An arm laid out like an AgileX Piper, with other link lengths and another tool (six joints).
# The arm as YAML. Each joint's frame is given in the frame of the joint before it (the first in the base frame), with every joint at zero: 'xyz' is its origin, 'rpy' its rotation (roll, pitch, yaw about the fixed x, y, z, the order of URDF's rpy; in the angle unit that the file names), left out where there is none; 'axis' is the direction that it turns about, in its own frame. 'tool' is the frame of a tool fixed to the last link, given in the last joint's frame.
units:
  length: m
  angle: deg
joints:
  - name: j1
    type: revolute
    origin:
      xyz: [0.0, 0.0, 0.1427]
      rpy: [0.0, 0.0, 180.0]
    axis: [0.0, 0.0, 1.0]
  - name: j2
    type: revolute
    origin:
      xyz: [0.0, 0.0, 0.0]
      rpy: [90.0, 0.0, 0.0]
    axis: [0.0, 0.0, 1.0]
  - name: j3
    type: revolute
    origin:
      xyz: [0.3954, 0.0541, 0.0]
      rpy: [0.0, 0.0, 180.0]
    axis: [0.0, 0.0, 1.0]
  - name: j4
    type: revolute
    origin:
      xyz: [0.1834, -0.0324, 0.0]
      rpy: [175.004, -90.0, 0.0]
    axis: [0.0, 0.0, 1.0]
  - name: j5
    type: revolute
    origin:
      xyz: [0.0, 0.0, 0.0]
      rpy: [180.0, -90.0, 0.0]
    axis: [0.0, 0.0, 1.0]
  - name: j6
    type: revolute
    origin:
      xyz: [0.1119, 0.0, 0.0]
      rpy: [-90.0, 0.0, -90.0]
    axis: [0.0, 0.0, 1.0]
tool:
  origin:
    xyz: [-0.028, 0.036, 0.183]
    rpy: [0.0, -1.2, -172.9]
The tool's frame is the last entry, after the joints.
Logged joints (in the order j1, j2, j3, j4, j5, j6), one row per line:
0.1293, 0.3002, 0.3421, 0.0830, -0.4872, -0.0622
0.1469, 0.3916, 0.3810, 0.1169, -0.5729, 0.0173
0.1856, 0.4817, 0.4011, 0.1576, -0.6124, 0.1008
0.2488, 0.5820, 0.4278, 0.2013, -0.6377, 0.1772
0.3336, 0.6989, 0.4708, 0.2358, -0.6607, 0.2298
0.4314, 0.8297, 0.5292, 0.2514, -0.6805, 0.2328
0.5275, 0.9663, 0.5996, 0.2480, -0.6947, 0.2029
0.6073, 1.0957, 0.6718, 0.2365, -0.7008, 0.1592
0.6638, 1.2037, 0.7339, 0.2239, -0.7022, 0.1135
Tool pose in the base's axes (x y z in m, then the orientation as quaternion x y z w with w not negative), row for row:
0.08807, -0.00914, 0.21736, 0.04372, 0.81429, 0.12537, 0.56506
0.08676, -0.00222, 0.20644, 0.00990, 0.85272, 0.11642, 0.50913
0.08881, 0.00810, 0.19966, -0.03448, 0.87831, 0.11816, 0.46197
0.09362, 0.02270, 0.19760, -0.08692, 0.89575, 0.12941, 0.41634
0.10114, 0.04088, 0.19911, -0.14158, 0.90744, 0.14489, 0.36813
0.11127, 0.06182, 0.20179, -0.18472, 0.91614, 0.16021, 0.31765
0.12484, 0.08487, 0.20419, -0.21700, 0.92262, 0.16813, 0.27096
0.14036, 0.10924, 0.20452, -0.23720, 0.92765, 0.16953, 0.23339
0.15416, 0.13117, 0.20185, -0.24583, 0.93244, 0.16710, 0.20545
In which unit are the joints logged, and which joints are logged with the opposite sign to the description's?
The joints are logged in radians. Opposite sign: j3, j5, j6.
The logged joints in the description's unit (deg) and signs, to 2 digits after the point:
7.41, 17.20, -19.60, 4.76, 27.91, 3.56
8.42, 22.44, -21.83, 6.70, 32.82, -0.99
10.63, 27.60, -22.98, 9.03, 35.09, -5.78
14.26, 33.35, -24.51, 11.53, 36.54, -10.15
19.11, 40.04, -26.97, 13.51, 37.86, -13.17
24.72, 47.54, -30.32, 14.40, 38.99, -13.34
30.22, 55.36, -34.35, 14.21, 39.80, -11.63
34.80, 62.78, -38.49, 13.55, 40.15, -9.12
38.03, 68.97, -42.05, 12.83, 40.23, -6.50

